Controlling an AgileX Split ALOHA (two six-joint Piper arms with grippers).
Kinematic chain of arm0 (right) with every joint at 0, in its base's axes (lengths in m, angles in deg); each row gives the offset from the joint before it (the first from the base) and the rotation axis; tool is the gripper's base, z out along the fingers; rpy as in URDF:
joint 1: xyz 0 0 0.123 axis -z
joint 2: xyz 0 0 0 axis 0.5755 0.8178 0
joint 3: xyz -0.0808 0.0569 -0.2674 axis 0.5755 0.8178 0
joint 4: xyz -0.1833 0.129 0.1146 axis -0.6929 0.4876 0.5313
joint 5: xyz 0 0 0 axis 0.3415 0.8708 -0.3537
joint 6: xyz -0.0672 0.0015 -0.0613 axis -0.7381 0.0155 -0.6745
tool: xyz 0 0 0 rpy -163.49 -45.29 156.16
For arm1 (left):
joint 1: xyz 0 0 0.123 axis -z
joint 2: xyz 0 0 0 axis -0.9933 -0.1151 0
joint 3: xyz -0.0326 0.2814 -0.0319 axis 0.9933 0.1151 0
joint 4: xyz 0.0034 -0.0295 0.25 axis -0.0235 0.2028 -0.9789
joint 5: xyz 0 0 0 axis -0.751 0.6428 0.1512
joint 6: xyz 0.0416 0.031 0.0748 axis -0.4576 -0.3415 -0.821
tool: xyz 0 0 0 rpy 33.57 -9.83 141.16
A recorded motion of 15 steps. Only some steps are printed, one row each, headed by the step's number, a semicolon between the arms.
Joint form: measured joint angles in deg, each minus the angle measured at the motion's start. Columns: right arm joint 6, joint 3, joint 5, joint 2, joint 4, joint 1; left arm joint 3, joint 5, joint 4, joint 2, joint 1, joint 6.
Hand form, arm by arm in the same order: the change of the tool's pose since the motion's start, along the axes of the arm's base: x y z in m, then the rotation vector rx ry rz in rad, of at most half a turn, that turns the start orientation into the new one. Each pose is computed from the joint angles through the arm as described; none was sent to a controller.
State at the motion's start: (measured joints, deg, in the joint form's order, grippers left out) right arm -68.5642 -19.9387 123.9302 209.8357 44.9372 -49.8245; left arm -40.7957 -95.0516 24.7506 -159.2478 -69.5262 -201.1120
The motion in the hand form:
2: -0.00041 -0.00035 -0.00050 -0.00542 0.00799 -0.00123; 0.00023 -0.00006 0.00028 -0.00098 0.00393 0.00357
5: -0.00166 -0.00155 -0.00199 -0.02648 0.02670 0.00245; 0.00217 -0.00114 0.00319 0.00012 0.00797 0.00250
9: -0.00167 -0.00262 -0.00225 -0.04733 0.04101 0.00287; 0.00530 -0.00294 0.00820 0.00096 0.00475 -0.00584
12: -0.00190 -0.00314 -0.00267 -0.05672 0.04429 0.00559; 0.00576 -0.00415 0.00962 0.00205 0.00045 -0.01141
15: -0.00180 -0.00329 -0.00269 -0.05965 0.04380 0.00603; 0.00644 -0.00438 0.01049 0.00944 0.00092 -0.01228
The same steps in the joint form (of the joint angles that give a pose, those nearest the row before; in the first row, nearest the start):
2: 0.80 0.00 0.02 0.00 -0.68 0.00; -0.07 0.00 0.00 0.00 0.00 0.36
5: 2.94 -0.06 0.14 0.00 -3.04 0.00; -1.05 -0.35 -0.82 -0.06 0.07 1.73
9: 5.25 -0.42 0.20 0.00 -5.44 0.00; -2.67 -1.00 -1.99 -0.17 0.17 3.21
12: 5.87 -0.49 0.20 0.00 -6.35 0.00; -3.06 -1.14 -2.30 -0.17 0.30 3.37
15: 6.00 -0.53 0.14 0.00 -6.60 0.00; -3.44 -1.08 -3.02 -0.17 0.35 4.06

